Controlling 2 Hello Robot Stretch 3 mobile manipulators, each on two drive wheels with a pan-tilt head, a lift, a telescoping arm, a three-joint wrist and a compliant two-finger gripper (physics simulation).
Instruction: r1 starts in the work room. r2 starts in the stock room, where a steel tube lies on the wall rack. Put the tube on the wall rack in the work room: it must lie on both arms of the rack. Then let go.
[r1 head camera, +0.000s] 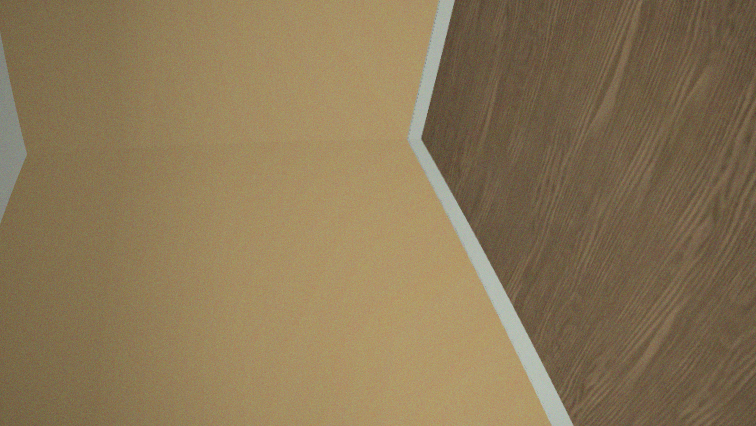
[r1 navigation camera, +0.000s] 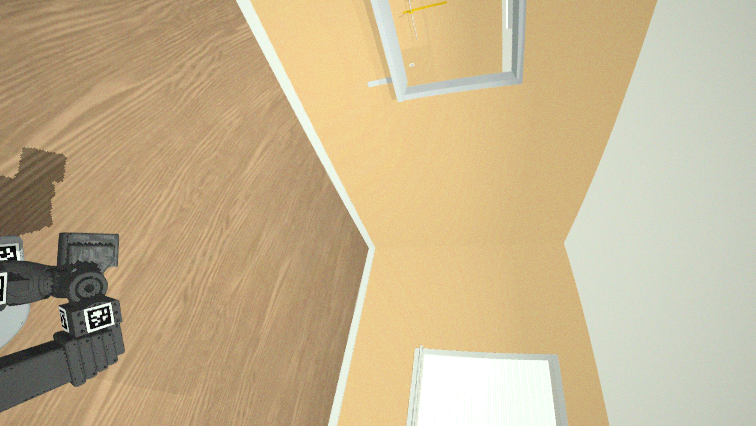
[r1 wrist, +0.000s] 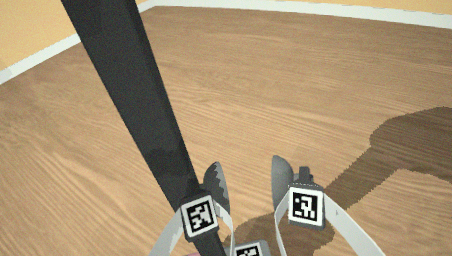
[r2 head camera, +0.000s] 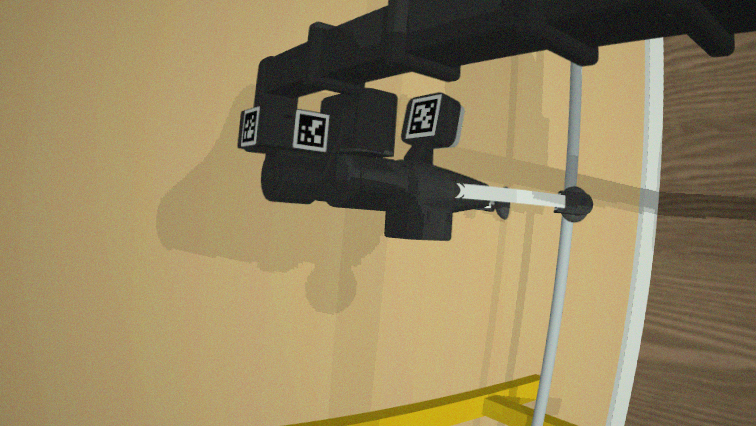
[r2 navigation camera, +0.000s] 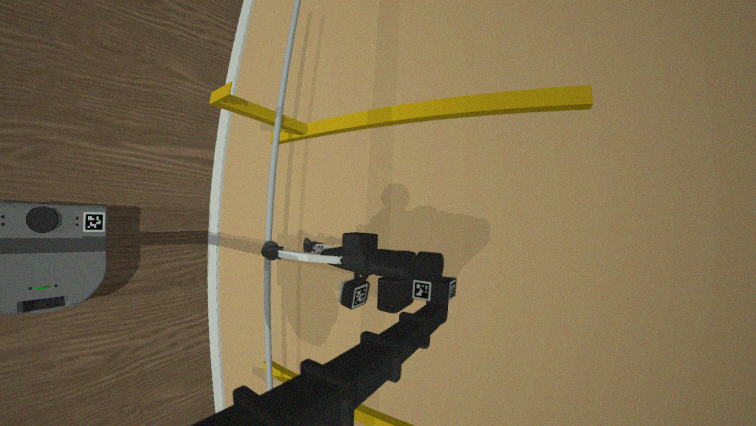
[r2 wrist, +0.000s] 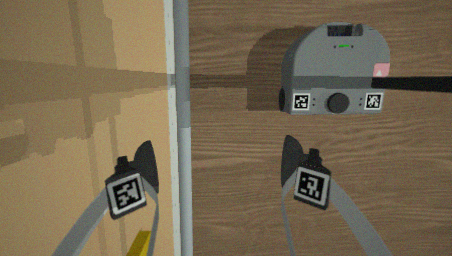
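The grey steel tube (r2 head camera: 555, 296) (r2 navigation camera: 272, 185) (r2 wrist: 184, 150) lies across the yellow arms of the stock room wall rack (r2 head camera: 454, 406) (r2 navigation camera: 449, 104). The near part of the rack is partly behind r2's arm. r2's gripper (r2 head camera: 539, 206) (r2 navigation camera: 289, 247) (r2 wrist: 220, 165) points down at the tube, between the two rack arms. It is open, and the tube passes between its fingers in the wrist view, nearer the left finger; neither finger grips it. r1's gripper (r1 wrist: 250, 180) is partly open and empty above the wood floor. The work room rack cannot be made out.
r1 faces a room corner. In its navigation view, a grey-framed opening (r1 navigation camera: 462, 84) shows a yellow bar (r1 navigation camera: 425, 7) beyond, and a bright white framed panel (r1 navigation camera: 489, 391) is lower down. r2's base (r2 navigation camera: 52, 264) (r2 wrist: 335, 65) stands on the floor beside the rack wall.
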